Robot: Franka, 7 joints.
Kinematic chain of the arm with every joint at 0, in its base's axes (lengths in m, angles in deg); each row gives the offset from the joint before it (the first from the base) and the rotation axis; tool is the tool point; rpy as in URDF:
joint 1: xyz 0 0 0.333 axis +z
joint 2: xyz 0 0 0 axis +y
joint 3: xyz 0 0 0.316 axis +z
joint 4: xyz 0.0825 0 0 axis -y
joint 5: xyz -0.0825 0 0.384 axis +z
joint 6: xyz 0 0 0 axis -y
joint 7: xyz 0.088 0 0 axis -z
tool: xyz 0 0 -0.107 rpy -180 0 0
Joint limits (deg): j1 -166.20..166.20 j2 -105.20..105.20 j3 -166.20..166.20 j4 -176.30..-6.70 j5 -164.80..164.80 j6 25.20..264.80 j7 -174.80..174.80
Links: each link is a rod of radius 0.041 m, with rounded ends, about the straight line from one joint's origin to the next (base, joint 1, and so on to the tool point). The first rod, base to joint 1, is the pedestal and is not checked.
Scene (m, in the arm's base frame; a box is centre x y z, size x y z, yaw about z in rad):
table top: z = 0
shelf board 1: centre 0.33 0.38 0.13 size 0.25 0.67 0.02 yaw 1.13
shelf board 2: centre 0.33 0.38 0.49 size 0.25 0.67 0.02 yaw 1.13
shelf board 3: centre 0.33 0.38 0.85 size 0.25 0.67 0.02 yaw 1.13
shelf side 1: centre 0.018 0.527 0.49 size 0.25 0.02 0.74 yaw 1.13
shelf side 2: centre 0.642 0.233 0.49 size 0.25 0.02 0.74 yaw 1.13
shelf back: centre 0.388 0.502 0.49 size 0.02 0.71 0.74 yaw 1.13
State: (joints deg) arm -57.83 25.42 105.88 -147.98 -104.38 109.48 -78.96
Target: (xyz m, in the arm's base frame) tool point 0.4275 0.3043 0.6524
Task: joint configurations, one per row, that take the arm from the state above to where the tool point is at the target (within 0.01 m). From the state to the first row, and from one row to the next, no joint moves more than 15 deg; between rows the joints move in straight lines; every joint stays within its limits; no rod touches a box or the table.
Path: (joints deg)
1: -71.96 36.83 117.28 -158.71 -97.84 94.75 -78.96
2: -86.08 48.25 128.68 -169.43 -91.30 80.02 -78.96
3: -90.52 63.03 138.51 -157.19 -96.31 89.86 -78.96
4: -94.95 77.81 148.35 -144.94 -101.32 99.71 -78.96
5: -85.13 64.53 140.52 -135.33 -103.92 102.75 -78.96
6: -75.31 51.24 132.69 -125.72 -106.52 105.79 -78.96
7: -65.49 37.96 124.86 -116.12 -109.12 108.83 -78.96

